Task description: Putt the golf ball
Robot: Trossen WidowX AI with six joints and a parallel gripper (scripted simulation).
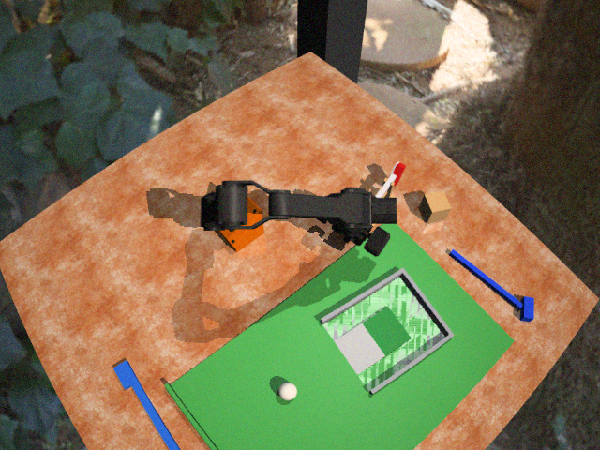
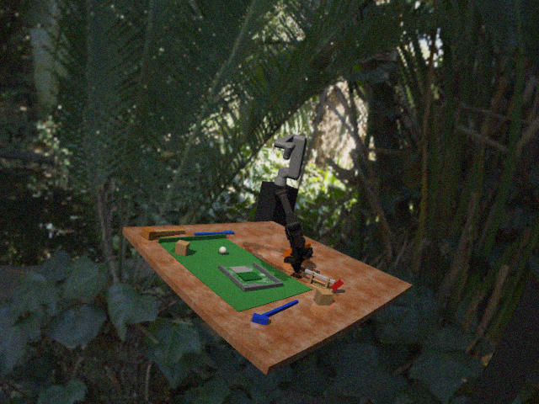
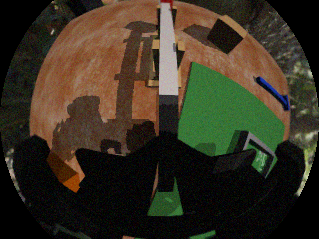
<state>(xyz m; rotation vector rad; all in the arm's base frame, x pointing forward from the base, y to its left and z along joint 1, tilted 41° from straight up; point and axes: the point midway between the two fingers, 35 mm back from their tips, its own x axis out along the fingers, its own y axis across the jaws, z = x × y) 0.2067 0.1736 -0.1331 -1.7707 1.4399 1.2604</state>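
Right now my gripper tip is 12 cm to the right of the stand and 4 cm past it. From my gripper tip the other things lie so: grey frame 24 cm ahead, 6 cm to the right, 3 cm below; then green mat 28 cm ahead, 21 cm to the right, 3 cm below; then white golf ball 36 cm to the right, 23 cm ahead, 1 cm below.
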